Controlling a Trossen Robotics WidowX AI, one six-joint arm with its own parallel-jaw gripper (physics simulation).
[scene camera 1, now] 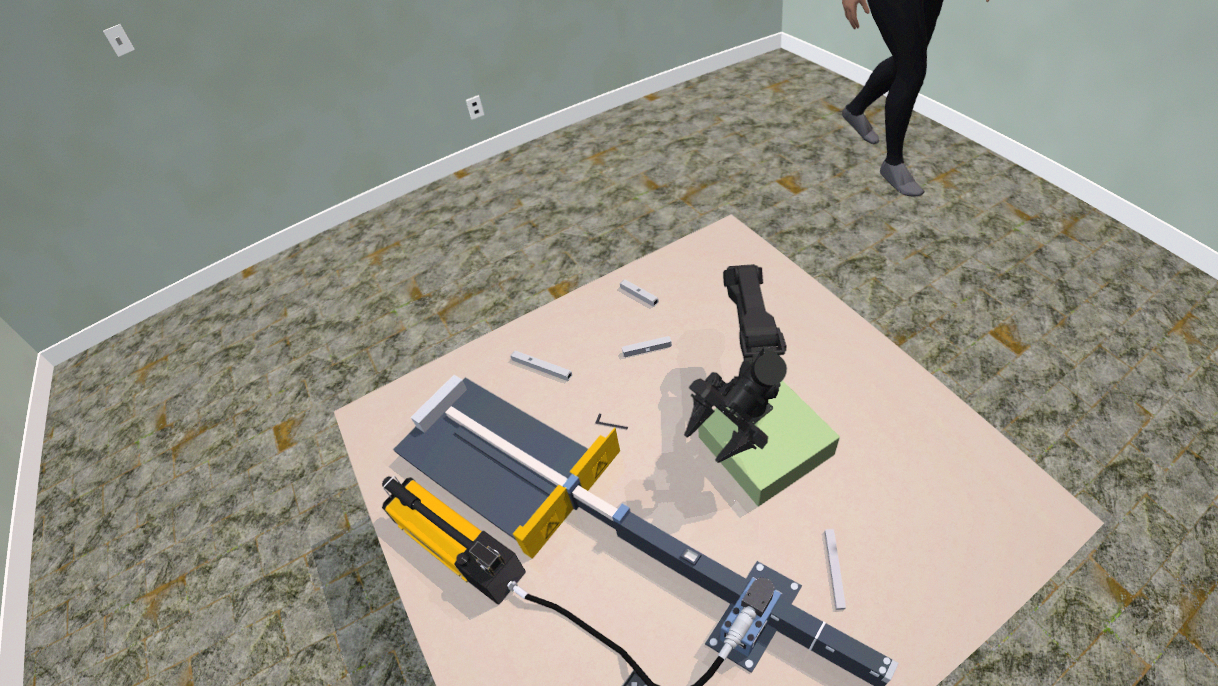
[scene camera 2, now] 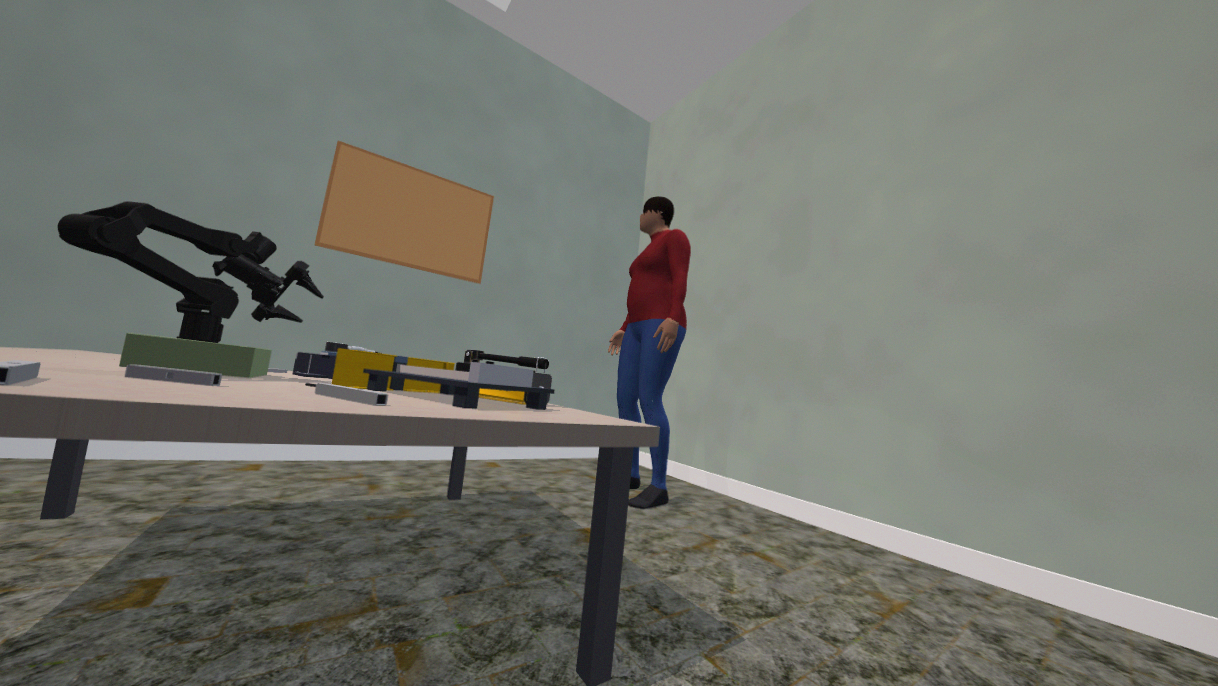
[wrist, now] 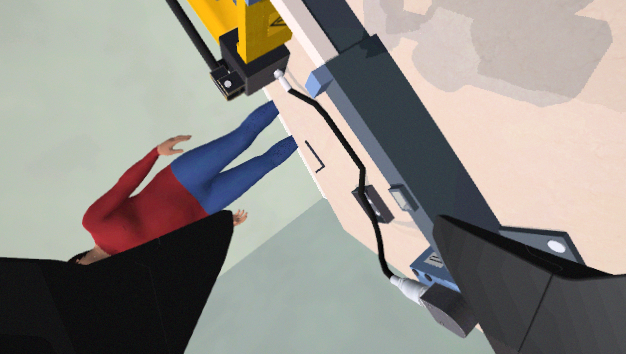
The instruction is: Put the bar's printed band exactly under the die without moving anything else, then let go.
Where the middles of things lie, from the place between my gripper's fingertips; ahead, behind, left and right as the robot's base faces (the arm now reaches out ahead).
Labels:
Right now the yellow and black tool (scene camera 1: pixel 481 560) is 470 mm ahead of my hand, 250 mm to the right of it and 130 mm below it.

